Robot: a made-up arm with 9 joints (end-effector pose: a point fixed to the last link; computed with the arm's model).
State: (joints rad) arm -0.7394 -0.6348 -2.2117 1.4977 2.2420 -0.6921 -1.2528 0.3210 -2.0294
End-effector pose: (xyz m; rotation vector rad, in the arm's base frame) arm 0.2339 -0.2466 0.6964 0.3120 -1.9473 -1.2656
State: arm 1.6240 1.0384 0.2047 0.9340 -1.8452 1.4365 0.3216 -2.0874 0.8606
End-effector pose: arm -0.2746 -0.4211 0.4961 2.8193 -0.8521 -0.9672
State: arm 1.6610 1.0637 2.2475 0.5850 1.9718 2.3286 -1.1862 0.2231 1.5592
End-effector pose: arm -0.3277 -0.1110 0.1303 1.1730 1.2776 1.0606
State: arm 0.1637 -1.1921 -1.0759 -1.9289 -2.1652 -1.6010 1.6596 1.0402 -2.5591
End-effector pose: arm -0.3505 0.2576 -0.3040 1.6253 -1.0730 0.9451
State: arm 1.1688 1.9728 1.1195 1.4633 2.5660 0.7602 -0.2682 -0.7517 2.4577
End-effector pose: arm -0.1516 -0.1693 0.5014 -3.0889 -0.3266 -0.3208
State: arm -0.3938 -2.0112 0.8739 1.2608 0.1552 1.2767 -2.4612 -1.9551 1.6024
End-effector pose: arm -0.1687 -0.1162 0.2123 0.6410 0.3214 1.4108
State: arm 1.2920 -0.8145 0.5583 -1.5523 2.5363 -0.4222 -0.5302 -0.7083 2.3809
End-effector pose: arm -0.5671 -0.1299 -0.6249 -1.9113 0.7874 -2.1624
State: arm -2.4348 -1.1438 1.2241 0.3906 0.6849 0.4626 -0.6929 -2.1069 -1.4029
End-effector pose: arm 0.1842 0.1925 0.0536 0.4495 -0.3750 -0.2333
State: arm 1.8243 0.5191 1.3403 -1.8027 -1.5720 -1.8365 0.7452 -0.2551 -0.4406
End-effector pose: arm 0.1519 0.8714 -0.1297 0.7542 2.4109 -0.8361
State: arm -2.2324 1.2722 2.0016 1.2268 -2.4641 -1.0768 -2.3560 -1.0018 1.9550
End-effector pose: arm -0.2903 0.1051 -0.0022 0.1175 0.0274 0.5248
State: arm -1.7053 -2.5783 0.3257 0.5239 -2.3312 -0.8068 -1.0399 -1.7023 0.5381
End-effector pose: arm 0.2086 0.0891 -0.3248 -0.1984 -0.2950 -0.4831
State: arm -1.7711 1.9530 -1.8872 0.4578 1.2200 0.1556 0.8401 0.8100 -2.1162
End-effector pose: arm -0.3935 0.3282 -0.4906 -1.1748 1.0811 -0.5442
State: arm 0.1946 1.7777 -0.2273 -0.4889 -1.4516 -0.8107 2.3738 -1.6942 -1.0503
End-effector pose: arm -0.1329 0.5152 0.0858 0.6290 -2.3085 0.2986
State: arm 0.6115 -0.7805 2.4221 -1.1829 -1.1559 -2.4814 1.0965 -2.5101 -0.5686
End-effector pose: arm -0.2379 0.2691 0.6897 1.4226 1.2247 -0.0110
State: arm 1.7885 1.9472 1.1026 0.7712 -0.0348 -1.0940 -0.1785 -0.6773 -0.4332
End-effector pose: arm -0.5075 -0.0475 -0.4048 -1.6570 1.0815 -2.0707
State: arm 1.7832 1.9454 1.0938 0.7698 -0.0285 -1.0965 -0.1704 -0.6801 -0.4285
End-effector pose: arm -0.5123 -0.0458 -0.3977 -1.6704 1.0876 -2.0548
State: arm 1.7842 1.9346 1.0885 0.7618 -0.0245 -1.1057 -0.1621 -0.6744 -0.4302
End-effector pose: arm -0.5173 -0.0514 -0.3897 -1.6884 1.0868 -2.0392
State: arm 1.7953 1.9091 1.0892 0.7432 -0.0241 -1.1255 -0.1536 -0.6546 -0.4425
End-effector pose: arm -0.5223 -0.0692 -0.3801 -1.7149 1.0742 -2.0248
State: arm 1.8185 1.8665 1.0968 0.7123 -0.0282 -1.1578 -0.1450 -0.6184 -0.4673
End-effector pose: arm -0.5272 -0.1014 -0.3666 -1.7547 1.0477 -2.0107
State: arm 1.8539 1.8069 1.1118 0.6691 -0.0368 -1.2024 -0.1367 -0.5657 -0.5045
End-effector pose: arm -0.5308 -0.1479 -0.3458 -1.8129 1.0063 -1.9956
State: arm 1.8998 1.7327 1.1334 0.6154 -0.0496 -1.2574 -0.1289 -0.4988 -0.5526
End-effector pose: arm -0.5313 -0.2062 -0.3131 -1.8950 0.9498 -1.9768
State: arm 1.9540 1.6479 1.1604 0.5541 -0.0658 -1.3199 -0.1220 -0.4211 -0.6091
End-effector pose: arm -0.5264 -0.2717 -0.2651 -2.0037 0.8773 -1.9539
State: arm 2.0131 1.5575 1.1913 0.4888 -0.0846 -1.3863 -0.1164 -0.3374 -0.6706
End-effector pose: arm -0.5135 -0.3375 -0.2008 -2.1368 0.7881 -1.9260
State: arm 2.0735 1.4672 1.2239 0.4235 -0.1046 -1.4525 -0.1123 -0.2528 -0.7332
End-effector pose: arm -0.4909 -0.3961 -0.1234 -2.2863 0.6823 -1.8941
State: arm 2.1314 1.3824 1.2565 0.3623 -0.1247 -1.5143 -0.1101 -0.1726 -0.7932
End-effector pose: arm -0.4592 -0.4414 -0.0403 -2.4387 0.5636 -1.8600
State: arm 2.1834 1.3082 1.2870 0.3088 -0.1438 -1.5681 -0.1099 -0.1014 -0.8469
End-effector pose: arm -0.4225 -0.4705 0.0389 2.4991 -0.4279 1.7697
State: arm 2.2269 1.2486 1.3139 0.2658 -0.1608 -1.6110 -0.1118 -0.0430 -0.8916
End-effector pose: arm -0.3867 -0.4850 0.1055 2.5053 -0.3058 1.6709
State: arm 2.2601 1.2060 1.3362 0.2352 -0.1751 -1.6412 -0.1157 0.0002 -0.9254
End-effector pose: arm -0.3578 -0.4897 0.1538 2.5003 -0.2158 1.5995
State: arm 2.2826 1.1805 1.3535 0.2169 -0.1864 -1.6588 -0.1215 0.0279 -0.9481
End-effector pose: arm -0.3392 -0.4897 0.1824 2.4914 -0.1612 1.5579
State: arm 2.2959 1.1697 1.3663 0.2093 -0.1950 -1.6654 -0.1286 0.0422 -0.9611
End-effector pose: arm -0.3312 -0.4885 0.1940 2.4822 -0.1379 1.5431
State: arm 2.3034 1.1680 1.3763 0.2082 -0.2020 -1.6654 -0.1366 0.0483 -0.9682
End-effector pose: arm -0.3301 -0.4875 0.1951 2.4737 -0.1345 1.5449
